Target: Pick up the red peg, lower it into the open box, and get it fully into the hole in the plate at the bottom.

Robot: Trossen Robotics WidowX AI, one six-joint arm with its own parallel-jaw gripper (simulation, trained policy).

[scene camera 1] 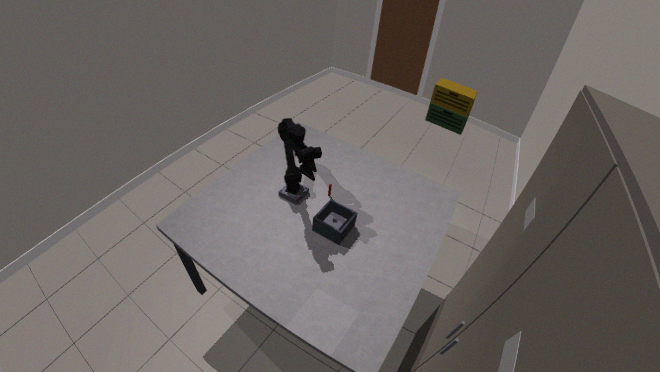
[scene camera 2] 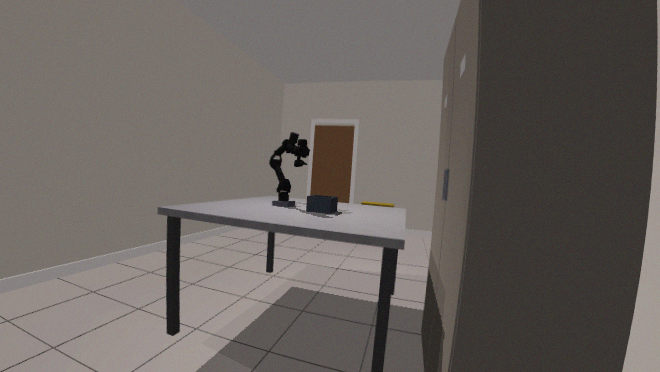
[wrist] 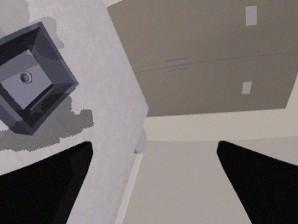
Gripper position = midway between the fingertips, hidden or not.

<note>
In view: my gripper (wrist: pixel 156 148) and a dark box (scene camera 1: pixel 318 226).
</note>
